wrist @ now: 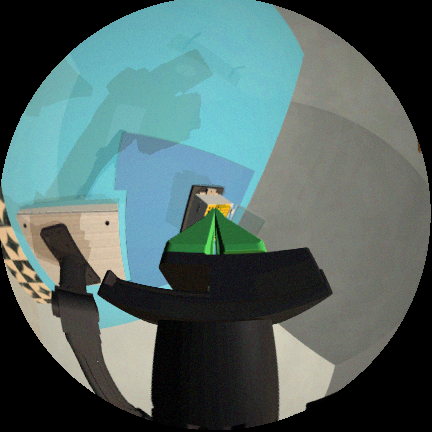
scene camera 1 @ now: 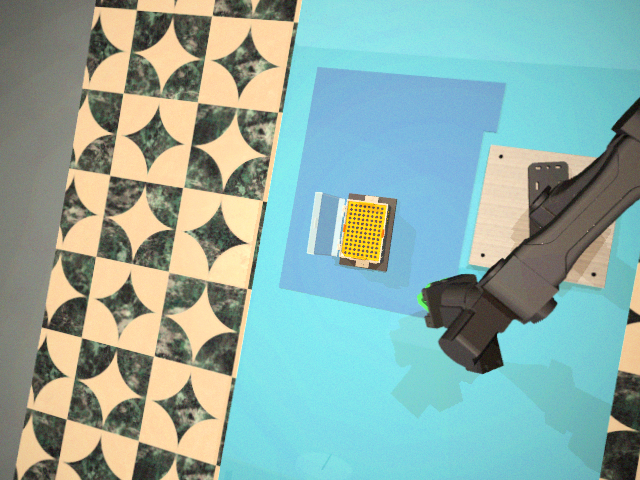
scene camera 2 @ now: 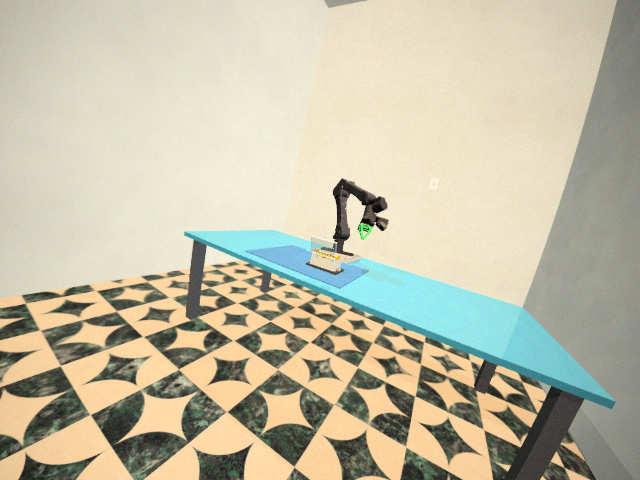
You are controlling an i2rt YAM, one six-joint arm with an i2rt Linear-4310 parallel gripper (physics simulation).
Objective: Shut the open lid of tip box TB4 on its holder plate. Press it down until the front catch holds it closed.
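Frame: origin at the arm's base, x ahead, y left, z up, level; centimetres.
Seen in the pictures: gripper, fingertip midpoint: (wrist: pixel 214 213) (scene camera 1: pixel 418 299) (scene camera 2: pixel 362 239); arm's base, origin of the base link: (wrist: pixel 72 260) (scene camera 1: pixel 548 214) (scene camera 2: pixel 337 252).
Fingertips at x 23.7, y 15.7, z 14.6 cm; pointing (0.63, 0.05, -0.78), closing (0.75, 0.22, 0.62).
Pixels of each thing's middle, then the offset from my fingertips to it. "*": a spot on its surface instead. Level surfaces: height alone.
- Tip box TB4, body centre: (scene camera 1: pixel 365 231) (wrist: pixel 206 218) (scene camera 2: pixel 326 261) dx +11.6, dy -12.8, dz -12.8 cm
- dark holder plate, surface spot: (scene camera 1: pixel 391 227) (wrist: pixel 184 220) * dx +6.5, dy -13.7, dz -15.3 cm
- blue mat, its level: dz -16.1 cm
- turquoise table, its level: dz -16.4 cm
Tip box TB4 (scene camera 1: pixel 363 230) (scene camera 2: pixel 325 262) (wrist: pixel 214 199) is a pale box with a yellow tip rack in its top. It sits on a dark holder plate (scene camera 1: pixel 391 227) (scene camera 2: pixel 316 266) (wrist: pixel 187 216). Its clear lid (scene camera 1: pixel 326 224) (scene camera 2: pixel 322 242) (wrist: pixel 249 220) is open and stands up along the box's long side, the left side in scene camera 1. My gripper (scene camera 2: pixel 363 238) (wrist: pixel 214 213) has green fingertips that meet, shut and empty. It hangs in the air above the table, to the lower right of the box in scene camera 1. The fingers hide part of the box in the wrist view. The front catch is too small to make out.
The holder plate lies on a blue mat (scene camera 1: pixel 392 124) (scene camera 2: pixel 279 253) (wrist: pixel 145 210) on the turquoise table (scene camera 1: pixel 320 372) (scene camera 2: pixel 439 299) (wrist: pixel 240 115). The arm's base stands on a pale wooden board (scene camera 1: pixel 501 206) (wrist: pixel 107 240) beside the mat. The table edge runs beyond the lid's side.
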